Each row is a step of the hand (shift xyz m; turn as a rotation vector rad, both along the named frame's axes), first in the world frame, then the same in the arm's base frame.
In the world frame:
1: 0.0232 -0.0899 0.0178 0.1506 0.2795 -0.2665
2: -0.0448 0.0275 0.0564 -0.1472 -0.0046 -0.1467
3: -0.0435 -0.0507 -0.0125 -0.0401 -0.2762 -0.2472
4: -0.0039 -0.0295 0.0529 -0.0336 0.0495 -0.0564
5: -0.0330 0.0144 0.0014 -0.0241 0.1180 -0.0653
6: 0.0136 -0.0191 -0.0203 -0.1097 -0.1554 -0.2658
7: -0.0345 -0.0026 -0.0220 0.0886 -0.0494 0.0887
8: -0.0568 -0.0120 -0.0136 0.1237 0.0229 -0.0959
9: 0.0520 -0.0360 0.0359 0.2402 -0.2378 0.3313
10: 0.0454 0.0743 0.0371 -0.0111 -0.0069 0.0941
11: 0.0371 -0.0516 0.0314 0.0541 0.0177 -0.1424
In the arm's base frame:
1: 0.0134 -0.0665 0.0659 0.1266 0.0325 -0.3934
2: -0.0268 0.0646 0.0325 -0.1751 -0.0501 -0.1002
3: -0.0520 -0.0363 0.0245 -0.1330 -0.3472 -0.0274
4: 0.0037 0.0076 0.0601 -0.0378 0.0154 -0.0714
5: -0.0295 0.0203 -0.0044 -0.0207 0.0620 -0.1204
6: 0.0059 -0.0299 -0.0060 -0.1869 -0.2454 -0.1081
7: -0.0385 -0.0060 -0.0127 0.0980 -0.0107 0.0919
8: -0.0595 -0.0031 0.0016 0.1014 -0.0666 -0.1015
9: 0.0529 -0.0209 0.0453 0.2707 -0.0595 0.3836
10: 0.0627 0.0683 -0.0192 0.0091 0.0504 0.0800
11: 0.0353 -0.0321 0.0524 0.0233 -0.0798 -0.1289

